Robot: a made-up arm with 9 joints. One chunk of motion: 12 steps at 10 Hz.
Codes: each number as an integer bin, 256 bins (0 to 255) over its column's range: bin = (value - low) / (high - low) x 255, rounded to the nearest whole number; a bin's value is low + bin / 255 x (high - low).
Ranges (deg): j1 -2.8..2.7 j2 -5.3..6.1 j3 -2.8..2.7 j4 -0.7..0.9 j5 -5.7..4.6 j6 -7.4..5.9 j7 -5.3..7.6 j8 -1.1..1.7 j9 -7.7..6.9
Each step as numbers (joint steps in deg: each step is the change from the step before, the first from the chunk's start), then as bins.
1 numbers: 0.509 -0.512 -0.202 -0.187 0.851 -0.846 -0.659 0.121 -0.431
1 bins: 153 107 120 82 162 126 92 111 127
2 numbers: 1.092 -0.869 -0.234 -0.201 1.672 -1.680 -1.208 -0.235 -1.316
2 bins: 180 99 119 80 183 110 81 79 112
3 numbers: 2.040 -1.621 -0.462 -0.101 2.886 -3.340 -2.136 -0.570 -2.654
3 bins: 224 82 108 95 213 78 63 48 88
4 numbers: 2.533 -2.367 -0.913 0.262 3.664 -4.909 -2.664 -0.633 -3.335
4 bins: 247 66 87 153 232 48 52 43 76
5 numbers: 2.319 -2.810 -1.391 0.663 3.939 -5.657 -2.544 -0.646 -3.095
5 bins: 237 56 65 217 239 33 54 41 80
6 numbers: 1.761 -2.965 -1.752 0.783 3.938 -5.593 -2.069 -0.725 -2.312
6 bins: 211 52 49 236 239 35 64 34 94
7 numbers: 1.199 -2.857 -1.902 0.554 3.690 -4.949 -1.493 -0.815 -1.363
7 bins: 185 55 42 200 232 47 75 26 111
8 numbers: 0.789 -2.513 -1.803 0.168 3.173 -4.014 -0.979 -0.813 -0.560
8 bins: 166 62 46 138 220 65 85 26 125
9 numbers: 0.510 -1.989 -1.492 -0.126 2.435 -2.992 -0.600 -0.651 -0.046
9 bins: 153 74 61 91 201 85 93 41 134
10 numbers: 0.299 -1.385 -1.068 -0.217 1.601 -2.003 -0.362 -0.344 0.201
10 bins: 144 88 80 77 181 103 98 69 138
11 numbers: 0.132 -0.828 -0.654 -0.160 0.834 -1.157 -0.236 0.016 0.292
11 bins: 136 100 99 86 162 120 100 102 140
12 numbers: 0.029 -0.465 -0.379 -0.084 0.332 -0.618 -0.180 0.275 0.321
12 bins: 131 108 112 98 149 130 101 125 140
